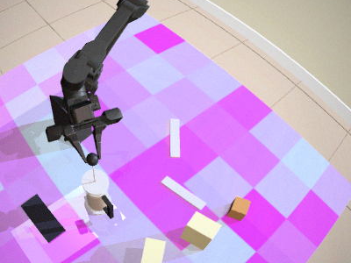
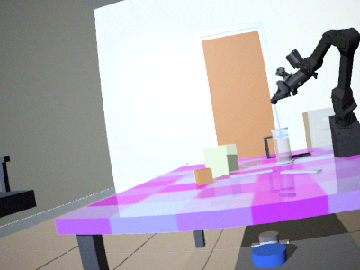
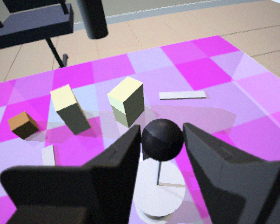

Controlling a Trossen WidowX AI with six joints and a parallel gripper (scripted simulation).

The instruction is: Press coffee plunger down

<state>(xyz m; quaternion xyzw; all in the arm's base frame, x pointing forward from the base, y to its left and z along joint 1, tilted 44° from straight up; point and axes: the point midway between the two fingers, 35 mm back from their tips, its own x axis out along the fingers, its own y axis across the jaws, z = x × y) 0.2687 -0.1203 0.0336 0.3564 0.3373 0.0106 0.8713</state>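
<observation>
Now: gripper tip 130 mm above the coffee press. Also, from my gripper tip: orange cube: 250 mm ahead, 330 mm to the left, 240 mm below; black flat block: 60 mm behind, 180 mm to the right, 260 mm below.
</observation>
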